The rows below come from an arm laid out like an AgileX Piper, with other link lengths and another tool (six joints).
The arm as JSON. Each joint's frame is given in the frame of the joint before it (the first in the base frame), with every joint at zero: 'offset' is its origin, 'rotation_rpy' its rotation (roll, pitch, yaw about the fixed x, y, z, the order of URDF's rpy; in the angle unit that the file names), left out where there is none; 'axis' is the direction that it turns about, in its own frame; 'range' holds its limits. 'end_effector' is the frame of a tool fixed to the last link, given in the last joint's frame.
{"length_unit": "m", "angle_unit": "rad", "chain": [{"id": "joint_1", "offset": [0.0, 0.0, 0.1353], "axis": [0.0, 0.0, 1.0], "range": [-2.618, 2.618]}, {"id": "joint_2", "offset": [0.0, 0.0, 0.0], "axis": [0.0, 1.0, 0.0], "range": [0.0, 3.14]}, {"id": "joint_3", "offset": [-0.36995, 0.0, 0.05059], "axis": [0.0, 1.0, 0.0], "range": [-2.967, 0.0]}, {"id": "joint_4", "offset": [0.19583, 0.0, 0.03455], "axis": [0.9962, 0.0, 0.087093], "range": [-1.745, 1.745]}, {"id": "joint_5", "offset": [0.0, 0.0, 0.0], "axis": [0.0, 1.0, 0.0], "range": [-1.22, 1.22]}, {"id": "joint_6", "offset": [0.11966, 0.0, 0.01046], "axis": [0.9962, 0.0, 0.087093], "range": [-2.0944, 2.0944]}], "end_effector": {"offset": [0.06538, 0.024, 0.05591], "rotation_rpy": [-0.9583, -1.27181, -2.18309]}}
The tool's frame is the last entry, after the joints.
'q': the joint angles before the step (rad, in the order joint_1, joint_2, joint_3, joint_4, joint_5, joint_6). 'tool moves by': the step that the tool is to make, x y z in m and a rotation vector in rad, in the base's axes. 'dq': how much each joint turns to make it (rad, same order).
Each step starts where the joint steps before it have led.
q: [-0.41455, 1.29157, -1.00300, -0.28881, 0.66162, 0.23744]
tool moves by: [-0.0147, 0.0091, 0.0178, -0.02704, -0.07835, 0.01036]
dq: [-0.00035, -0.07209, 0.02821, 0.00527, -0.04047, -0.00058]
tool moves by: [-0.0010, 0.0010, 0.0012, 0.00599, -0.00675, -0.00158]
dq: [0.00005, -0.00475, -0.00024, 0.00837, 0.00127, -0.00002]
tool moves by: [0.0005, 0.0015, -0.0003, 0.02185, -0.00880, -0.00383]
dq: [0.00002, -0.00014, 0.00020, 0.02380, 0.00073, 0.00006]
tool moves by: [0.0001, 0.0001, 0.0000, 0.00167, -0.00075, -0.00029]
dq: [0.00007, 0.00014, -0.00012, 0.00175, -0.00001, 0.00014]
